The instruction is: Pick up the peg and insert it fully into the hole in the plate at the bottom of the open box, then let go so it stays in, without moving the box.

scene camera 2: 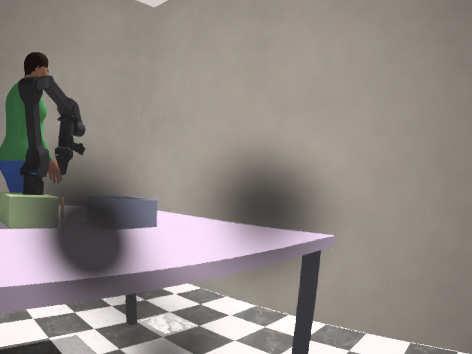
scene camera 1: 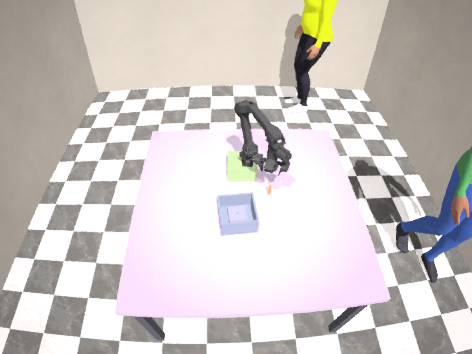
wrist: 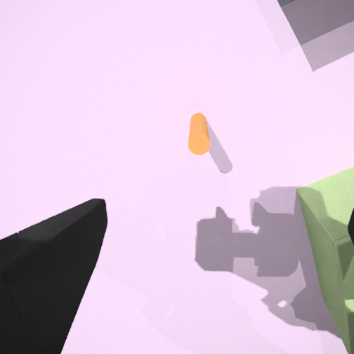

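Seen in the pictures: gripper, between the fingertips: (scene camera 2: 63, 174) (scene camera 1: 270, 173); arm's base, origin of its link: (scene camera 2: 32, 194) (scene camera 1: 247, 162).
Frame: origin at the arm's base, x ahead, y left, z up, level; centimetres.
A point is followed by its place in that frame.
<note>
The orange peg (scene camera 1: 269, 189) @(x 15.8, y 12.5, z -5.0 cm) (scene camera 2: 62, 207) @(x 15.3, y 12.1, z -5.4 cm) (wrist: 199, 135) stands upright on the table between the green block and the box. The open blue-grey box (scene camera 1: 239, 228) @(x 42.6, y -4.3, z -4.4 cm) (scene camera 2: 132, 212) @(x 32.5, y -15.1, z -4.2 cm) (wrist: 320, 20) sits on the table, with the plate (scene camera 1: 243, 218) @(x 36.7, y -2.3, z -3.9 cm) at its bottom and a small dark hole (scene camera 1: 237, 213) @(x 32.4, y -5.3, z -5.5 cm) near the plate's middle. My gripper (scene camera 1: 273, 172) @(x 15.0, y 11.6, z 7.1 cm) (scene camera 2: 72, 161) (wrist: 233, 215) is open and empty, above the table and higher than the peg. In the wrist view the peg stands ahead of the gap between the fingers, apart from both. The right finger barely shows at the edge there.
A green block (scene camera 1: 242, 174) @(x 6.2, y -2.7, z -3.4 cm) (scene camera 2: 32, 212) @(x -2.4, y -11.5, z -4.8 cm) (wrist: 325, 207) sits by the arm's base, behind the box and beside the peg. The pink table (scene camera 1: 180, 265) @(x 61.7, y -32.5, z -9.6 cm) (scene camera 2: 225, 250) @(x 36.4, y -56.2, z -9.7 cm) carries all of these. Two people stand beyond the table. Dark blurred spots cover parts of scene camera 2.
</note>
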